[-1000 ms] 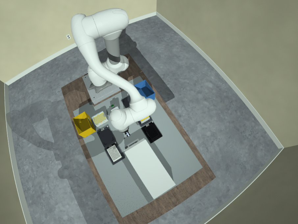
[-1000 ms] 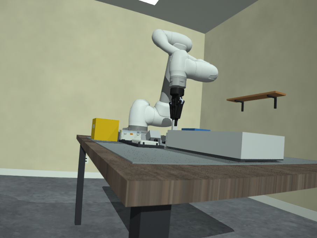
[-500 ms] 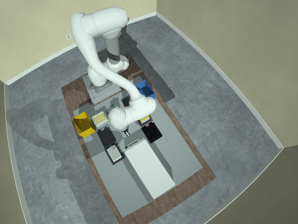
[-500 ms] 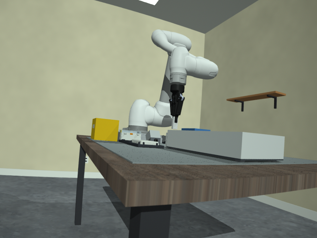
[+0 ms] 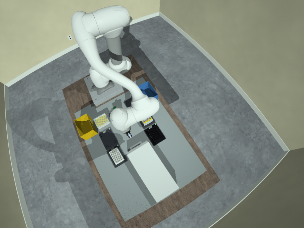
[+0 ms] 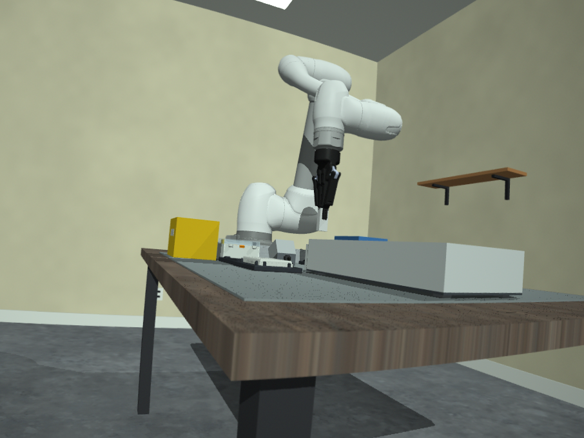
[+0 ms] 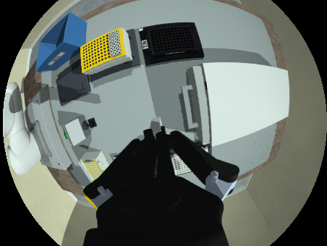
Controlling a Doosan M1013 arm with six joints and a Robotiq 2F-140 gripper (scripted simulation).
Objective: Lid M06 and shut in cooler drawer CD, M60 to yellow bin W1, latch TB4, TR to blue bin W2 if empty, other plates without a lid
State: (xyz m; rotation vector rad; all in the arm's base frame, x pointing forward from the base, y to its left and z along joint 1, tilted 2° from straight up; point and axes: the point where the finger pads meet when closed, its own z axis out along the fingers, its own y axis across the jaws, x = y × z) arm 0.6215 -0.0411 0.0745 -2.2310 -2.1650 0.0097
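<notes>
Right now the black assay plate is 190 mm to the left of my hand, 130 mm below it and 80 mm ahead of it. From my hand the other things lie so: clear assay plate: 190 mm to the right, 130 mm below, 60 mm ahead; then plate lid: 190 mm ahead, 130 mm below, 10 mm to the right; then tip rack TR: 200 mm to the left, 100 mm behind, 90 mm below.
</notes>
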